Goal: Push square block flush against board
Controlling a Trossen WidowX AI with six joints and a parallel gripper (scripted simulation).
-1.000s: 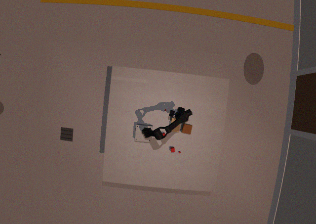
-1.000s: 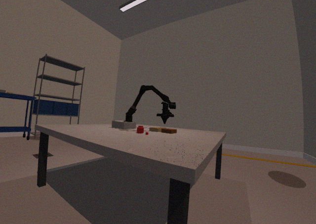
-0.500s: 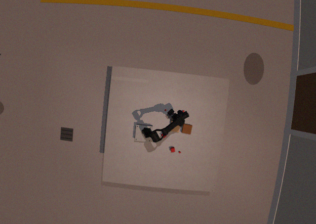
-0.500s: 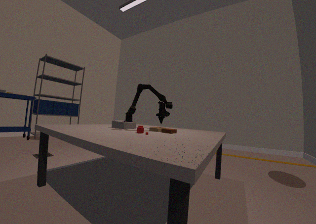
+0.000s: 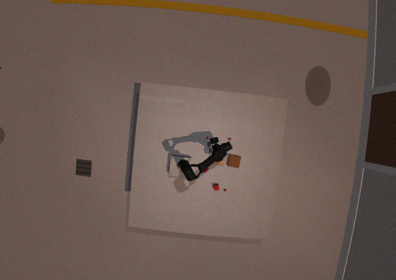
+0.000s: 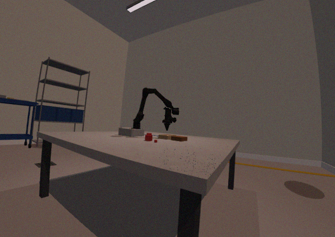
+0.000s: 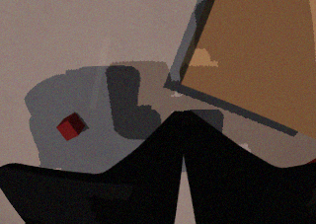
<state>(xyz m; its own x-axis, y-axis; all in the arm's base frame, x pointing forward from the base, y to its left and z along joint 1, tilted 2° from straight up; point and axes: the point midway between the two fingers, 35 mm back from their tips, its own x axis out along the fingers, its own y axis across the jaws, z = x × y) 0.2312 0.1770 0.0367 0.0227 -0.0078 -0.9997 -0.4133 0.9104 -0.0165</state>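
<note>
The board lies 7 cm to the right of my gripper tip, 6 cm ahead of it and 5 cm below it. From my gripper tip the other things lie so: square block 19 cm ahead, 9 cm to the right, 5 cm below.
</note>
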